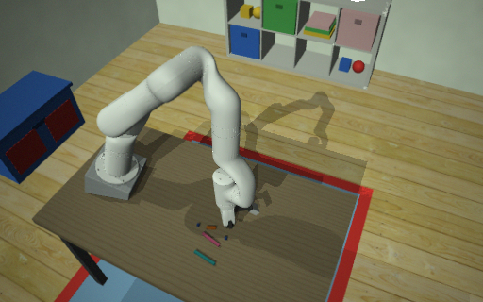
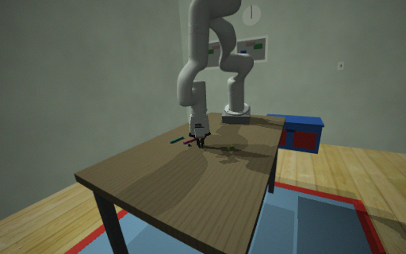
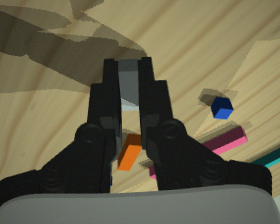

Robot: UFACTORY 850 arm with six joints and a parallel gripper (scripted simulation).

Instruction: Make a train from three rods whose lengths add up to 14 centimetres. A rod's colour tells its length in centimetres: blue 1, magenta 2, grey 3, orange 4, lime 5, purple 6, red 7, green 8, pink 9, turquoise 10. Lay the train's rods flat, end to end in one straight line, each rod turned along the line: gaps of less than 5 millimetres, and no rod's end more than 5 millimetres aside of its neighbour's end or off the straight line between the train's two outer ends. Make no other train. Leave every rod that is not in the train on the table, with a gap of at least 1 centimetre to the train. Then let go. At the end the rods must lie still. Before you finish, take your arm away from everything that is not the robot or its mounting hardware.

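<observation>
Right now the grey rod is 20 mm below my hand. Also, from my hand: pink rod 50 mm behind, 90 mm to the right, 20 mm below; orange rod 70 mm behind, 30 mm to the right, 20 mm below; lime rod 10 mm behind, 160 mm to the left, 20 mm below.
</observation>
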